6 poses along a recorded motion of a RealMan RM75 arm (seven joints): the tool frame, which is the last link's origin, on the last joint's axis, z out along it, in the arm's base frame.
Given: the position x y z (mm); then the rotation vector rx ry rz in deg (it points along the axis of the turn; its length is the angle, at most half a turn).
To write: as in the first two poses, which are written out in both.
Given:
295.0, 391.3, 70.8, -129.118, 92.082, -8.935
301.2, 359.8, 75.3, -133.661, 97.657, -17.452
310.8, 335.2, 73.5, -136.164, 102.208, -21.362
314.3, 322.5, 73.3, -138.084, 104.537, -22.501
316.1, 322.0, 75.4, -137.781, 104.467, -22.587
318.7, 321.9, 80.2, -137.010, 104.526, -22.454
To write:
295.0, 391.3, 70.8, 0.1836, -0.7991, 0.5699, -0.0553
301.2, 359.8, 75.3, 0.1179, -0.7974, 0.5826, -0.1041
310.8, 335.2, 73.5, 0.0733, -0.7914, 0.5940, -0.1242
314.3, 322.5, 73.3, 0.0467, -0.7898, 0.5979, -0.1287
316.1, 322.0, 75.4, 0.0491, -0.7892, 0.5984, -0.1294
318.7, 321.9, 80.2, 0.0542, -0.7872, 0.6006, -0.1290

